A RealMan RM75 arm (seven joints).
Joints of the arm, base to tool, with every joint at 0 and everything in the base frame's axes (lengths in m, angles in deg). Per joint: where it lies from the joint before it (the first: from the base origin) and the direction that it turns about. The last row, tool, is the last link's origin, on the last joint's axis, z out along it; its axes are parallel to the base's.
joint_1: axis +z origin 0 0 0.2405
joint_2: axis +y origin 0 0 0
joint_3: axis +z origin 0 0 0.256
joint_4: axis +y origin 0 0 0
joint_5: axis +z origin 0 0 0.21
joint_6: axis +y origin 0 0 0
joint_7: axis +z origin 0 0 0.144
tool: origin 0 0 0
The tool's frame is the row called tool.
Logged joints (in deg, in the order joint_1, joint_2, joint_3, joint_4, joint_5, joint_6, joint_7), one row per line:
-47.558 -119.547 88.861 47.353 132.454 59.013 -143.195
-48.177 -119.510 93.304 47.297 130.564 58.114 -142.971
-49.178 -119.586 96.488 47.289 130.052 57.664 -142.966
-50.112 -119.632 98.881 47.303 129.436 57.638 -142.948
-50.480 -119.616 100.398 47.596 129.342 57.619 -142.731
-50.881 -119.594 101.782 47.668 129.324 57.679 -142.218
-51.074 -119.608 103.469 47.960 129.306 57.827 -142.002
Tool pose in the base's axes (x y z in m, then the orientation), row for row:
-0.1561 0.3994 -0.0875 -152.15 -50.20 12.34
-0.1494 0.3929 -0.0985 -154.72 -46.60 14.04
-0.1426 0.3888 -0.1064 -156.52 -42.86 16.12
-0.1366 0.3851 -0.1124 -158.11 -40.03 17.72
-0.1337 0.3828 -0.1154 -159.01 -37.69 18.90
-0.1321 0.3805 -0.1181 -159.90 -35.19 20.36
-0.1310 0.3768 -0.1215 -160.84 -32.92 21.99
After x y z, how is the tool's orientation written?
As a rotation vector, in degrees.
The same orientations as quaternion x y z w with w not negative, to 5 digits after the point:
-0.93343 -0.30797 0.07571 0.16770
-0.94243 -0.28385 0.08552 0.15476
-0.94933 -0.25996 0.09777 0.14711
-0.95443 -0.24164 0.10697 0.13867
-0.95777 -0.22702 0.11384 0.13481
-0.96086 -0.21146 0.12235 0.13063
-0.96340 -0.19719 0.13172 0.12498

